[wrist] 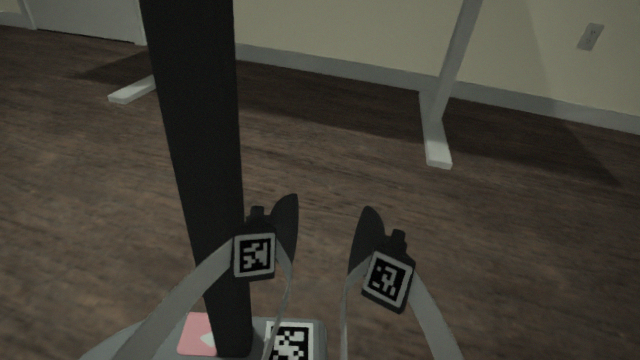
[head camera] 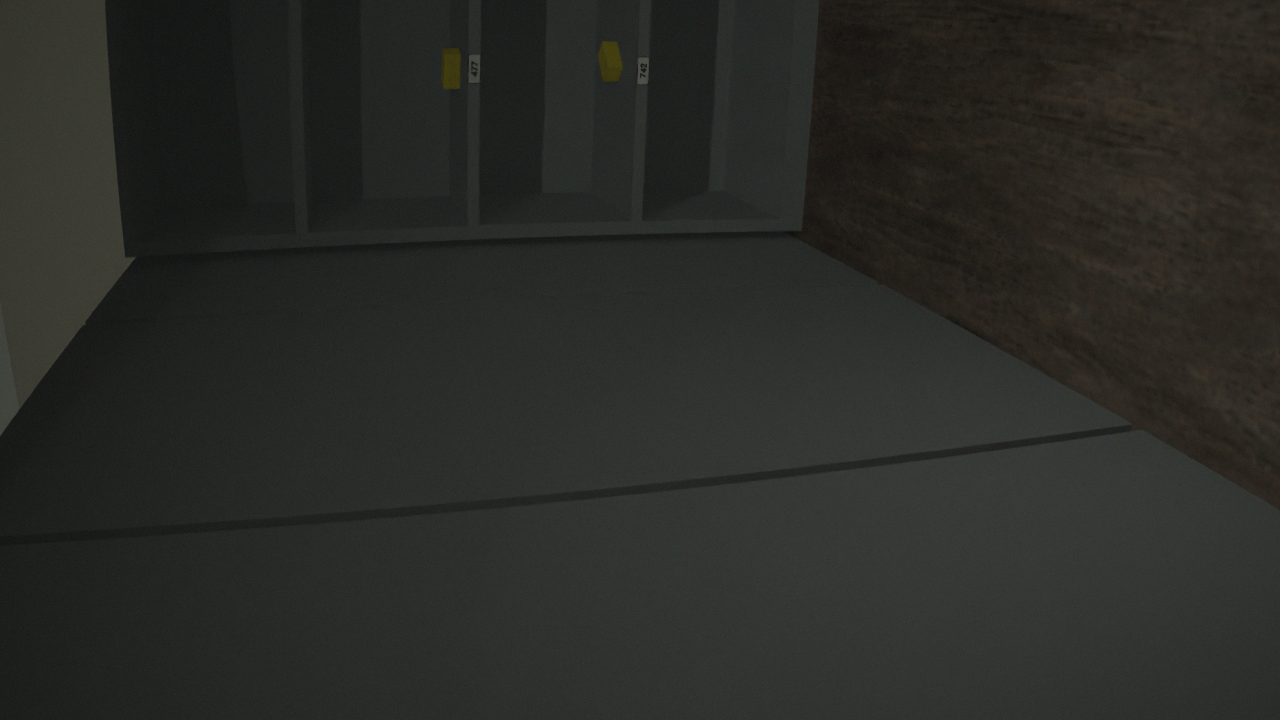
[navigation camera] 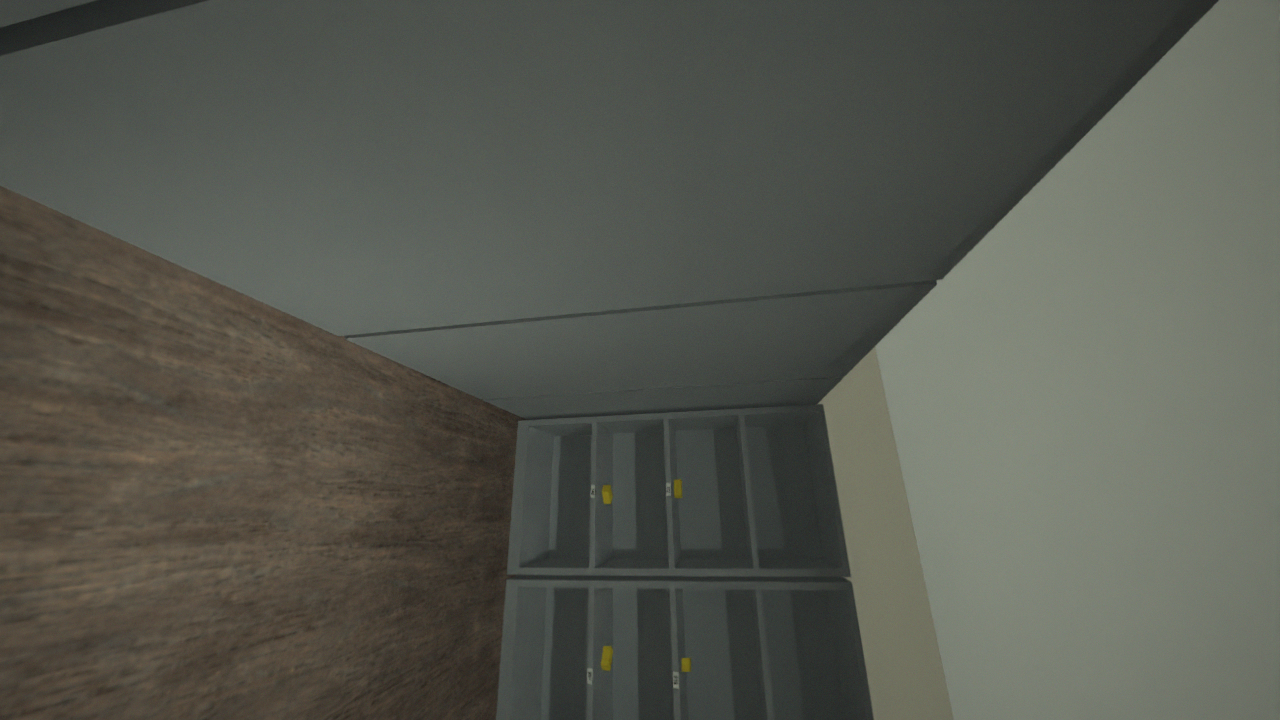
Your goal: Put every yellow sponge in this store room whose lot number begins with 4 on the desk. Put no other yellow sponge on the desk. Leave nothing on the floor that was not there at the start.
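Frame: origin at the robot's base, x ahead, y left, z up, level; millimetres.
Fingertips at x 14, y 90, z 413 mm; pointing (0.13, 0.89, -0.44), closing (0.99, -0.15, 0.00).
A point is followed by its place in that frame.
Two yellow sponges (head camera: pixel 450 67) @[x -2707, y 489, z 1018 mm] (head camera: pixel 610 62) @[x -2688, y 503, z 567 mm] sit in neighbouring compartments of a grey shelf unit (head camera: pixel 465 125) @[x -2619, y 316, z 991 mm] in the head view, each beside a small white lot label (head camera: pixel 473 67) @[x -2538, y 458, z 977 mm] (head camera: pixel 642 70) @[x -2539, y 455, z 519 mm] too small to read. The navigation view shows the same kind of pair (navigation camera: pixel 606 493) @[x -2685, y 499, z 563 mm] (navigation camera: pixel 677 487) @[x -2714, y 479, z 1013 mm] in one shelf unit and two more sponges (navigation camera: pixel 606 657) @[x -2512, y 1381, z 561 mm] (navigation camera: pixel 686 663) @[x -2498, y 1388, z 1019 mm] in the adjoining unit. My gripper (wrist: pixel 326 224) @[x 14, y 90, z 413 mm] appears only in the wrist view, open and empty, above the wooden floor near my base. White desk legs (wrist: pixel 439 124) stand beyond it; the desk top is out of view.
My black mast (wrist: pixel 199 148) rises left of the gripper. A second white desk foot (wrist: pixel 131 89) lies at the far left. A cream wall with grey skirting (wrist: pixel 496 94) runs behind the desk. A grey wall (head camera: pixel 582 447) @[x -1427, y -310, z 982 mm] meets the wooden floor (head camera: pixel 1073 223) @[x -1468, y 20, z 0 mm] beside the shelves.
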